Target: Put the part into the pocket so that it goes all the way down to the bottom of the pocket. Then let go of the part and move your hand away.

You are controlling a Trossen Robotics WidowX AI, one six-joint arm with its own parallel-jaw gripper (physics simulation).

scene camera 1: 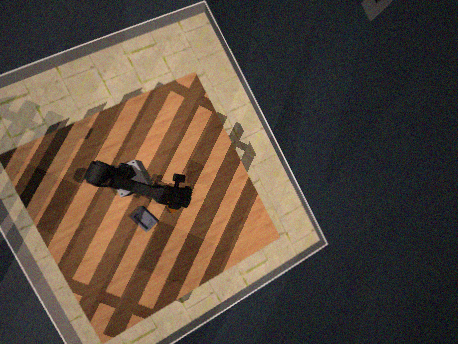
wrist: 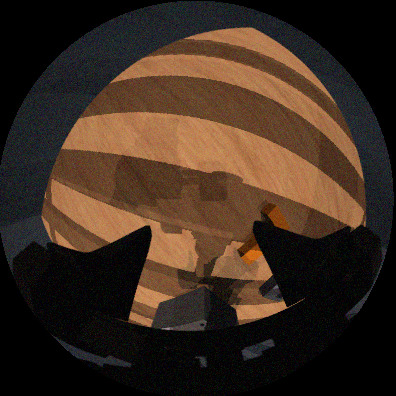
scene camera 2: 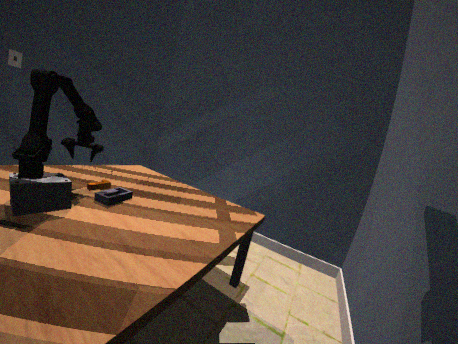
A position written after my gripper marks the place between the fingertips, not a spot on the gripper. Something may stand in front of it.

Labels:
My gripper [wrist: 203,229] is open and holds nothing. Also in view: an orange part [wrist: 249,251].

